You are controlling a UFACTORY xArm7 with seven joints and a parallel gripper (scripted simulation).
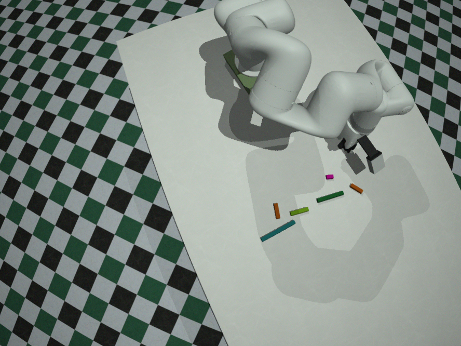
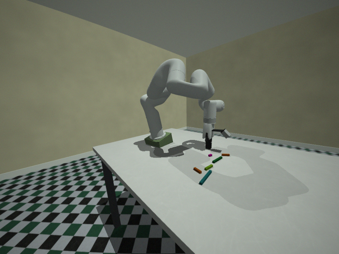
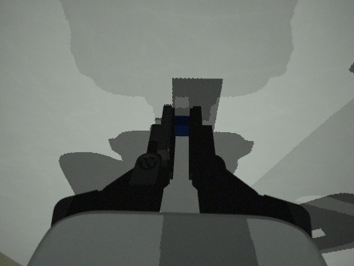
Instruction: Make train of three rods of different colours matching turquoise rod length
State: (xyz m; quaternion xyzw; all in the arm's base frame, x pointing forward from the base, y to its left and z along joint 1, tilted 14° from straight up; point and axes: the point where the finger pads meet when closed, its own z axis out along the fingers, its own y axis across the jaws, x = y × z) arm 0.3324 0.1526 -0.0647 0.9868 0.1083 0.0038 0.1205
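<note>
The blue rod lies 2 cm below my hand. Round my hand: magenta rod: 6 cm ahead, 9 cm to the right, 2 cm below; then green rod: 12 cm ahead, 11 cm to the right, 2 cm below; then lime rod: 12 cm ahead, 21 cm to the right, 2 cm below.
</note>
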